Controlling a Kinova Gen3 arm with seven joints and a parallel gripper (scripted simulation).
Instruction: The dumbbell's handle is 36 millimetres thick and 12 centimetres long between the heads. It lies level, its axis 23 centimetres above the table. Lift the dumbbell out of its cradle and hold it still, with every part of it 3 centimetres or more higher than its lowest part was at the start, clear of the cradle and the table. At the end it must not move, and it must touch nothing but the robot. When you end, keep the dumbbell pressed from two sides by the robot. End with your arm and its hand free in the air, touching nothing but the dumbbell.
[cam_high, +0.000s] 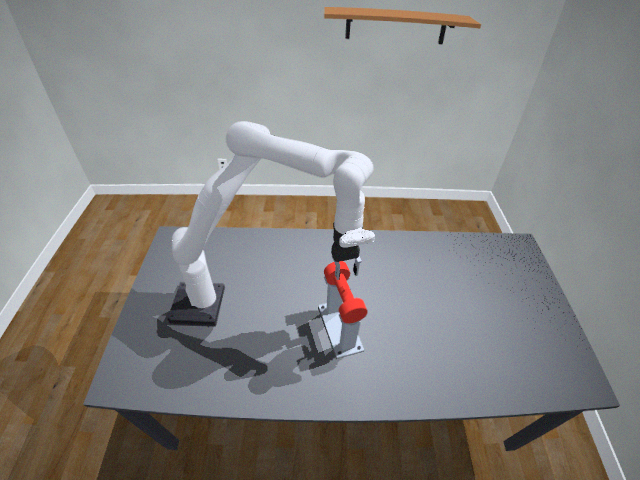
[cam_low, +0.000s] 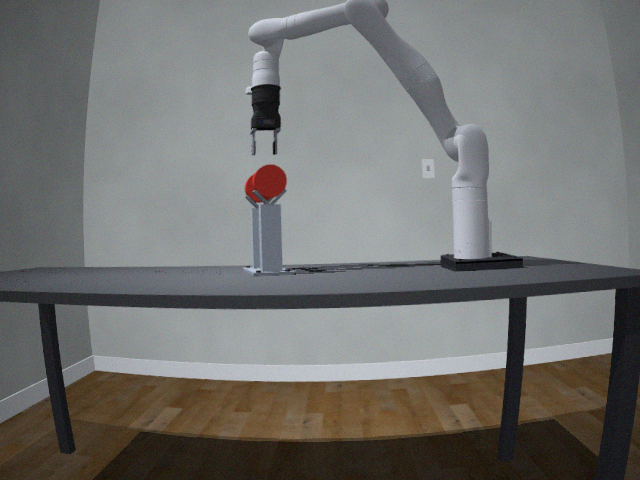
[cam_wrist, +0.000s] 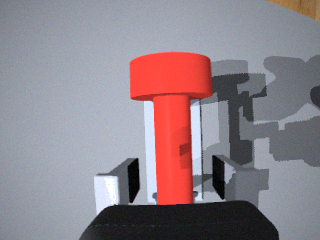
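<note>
My hand is 10 cm above the red dumbbell. Also, from my hand: grey cradle (23 cm below).
</note>
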